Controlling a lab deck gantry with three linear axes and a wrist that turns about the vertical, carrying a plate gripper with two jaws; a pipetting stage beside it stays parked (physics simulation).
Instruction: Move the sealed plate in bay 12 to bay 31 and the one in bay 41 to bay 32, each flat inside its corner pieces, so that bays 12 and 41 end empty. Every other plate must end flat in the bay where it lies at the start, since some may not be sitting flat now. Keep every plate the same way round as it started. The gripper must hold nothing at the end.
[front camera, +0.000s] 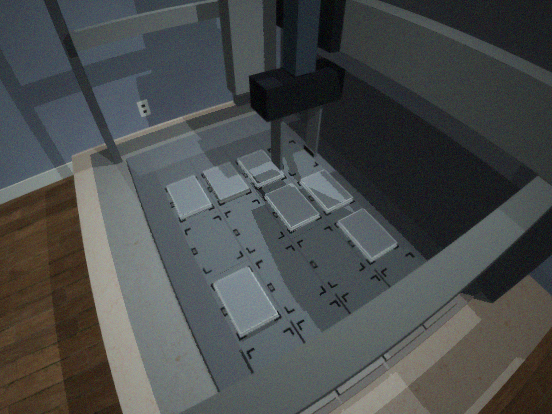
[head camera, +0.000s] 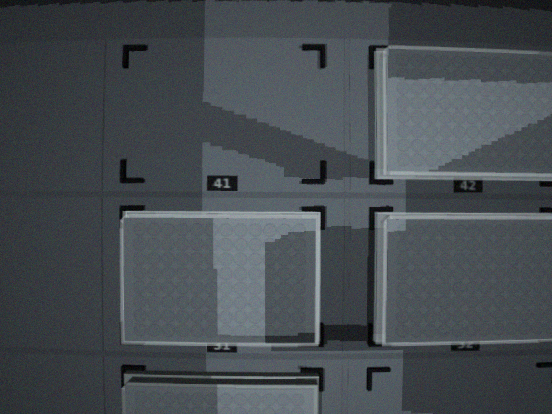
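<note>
Bay 31 (head camera: 332, 238) is there for me to see. So is bay 41 (head camera: 262, 109), and the front camera lets me see bay 41 (front camera: 295, 159) as well. As for myself, I see my gripper (front camera: 294, 158).
</note>
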